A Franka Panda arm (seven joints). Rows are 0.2 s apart.
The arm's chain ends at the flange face. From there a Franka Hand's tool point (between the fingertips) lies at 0.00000 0.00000 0.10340 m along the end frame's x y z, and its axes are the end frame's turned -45 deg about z.
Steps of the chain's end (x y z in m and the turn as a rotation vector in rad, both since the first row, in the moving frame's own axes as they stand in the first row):
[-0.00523, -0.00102, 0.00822, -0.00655, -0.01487, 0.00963]
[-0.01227, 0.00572, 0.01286, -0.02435, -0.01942, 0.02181]
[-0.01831, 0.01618, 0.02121, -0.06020, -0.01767, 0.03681]
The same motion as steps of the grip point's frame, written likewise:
[-0.00454, -0.00504, 0.00821, 0.00588, -0.01515, 0.00963]
[-0.01592, -0.00431, 0.01281, -0.00349, -0.03095, 0.02181]
[-0.03013, 0.00150, 0.02101, -0.03007, -0.05506, 0.03681]

